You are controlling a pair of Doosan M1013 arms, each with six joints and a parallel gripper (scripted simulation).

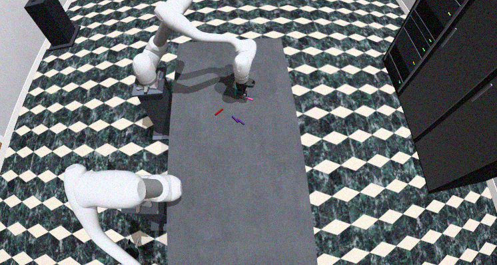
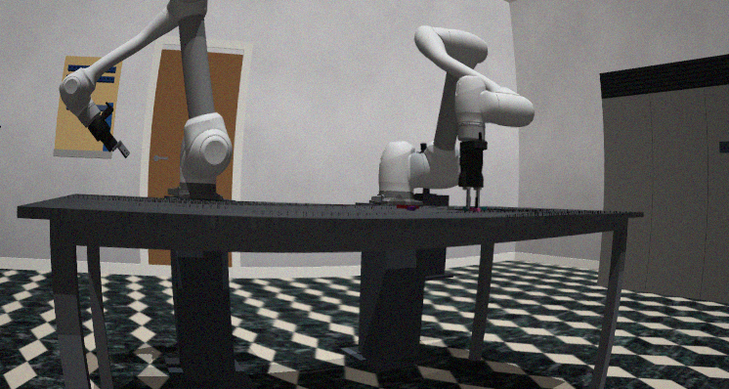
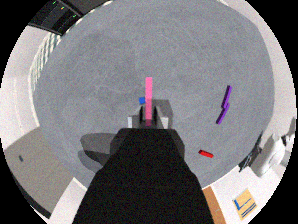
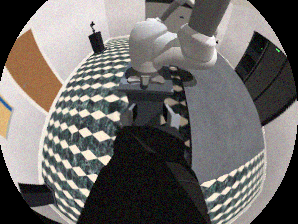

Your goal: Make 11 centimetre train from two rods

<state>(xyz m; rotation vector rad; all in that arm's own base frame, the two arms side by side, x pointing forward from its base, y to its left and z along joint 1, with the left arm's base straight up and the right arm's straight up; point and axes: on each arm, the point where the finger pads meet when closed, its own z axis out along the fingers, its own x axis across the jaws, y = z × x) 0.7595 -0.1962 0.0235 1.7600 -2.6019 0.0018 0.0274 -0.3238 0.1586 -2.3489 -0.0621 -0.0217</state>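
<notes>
My left hand is 2 cm short of the pink rod, 2 cm above it and 1 cm to the left of it. Also, from my left hand: small blue rod 2 cm below, 2 cm ahead; red rod 19 cm behind, 11 cm to the right, 2 cm below; turquoise rod 7 cm to the left, 6 cm behind, 2 cm below.
</notes>
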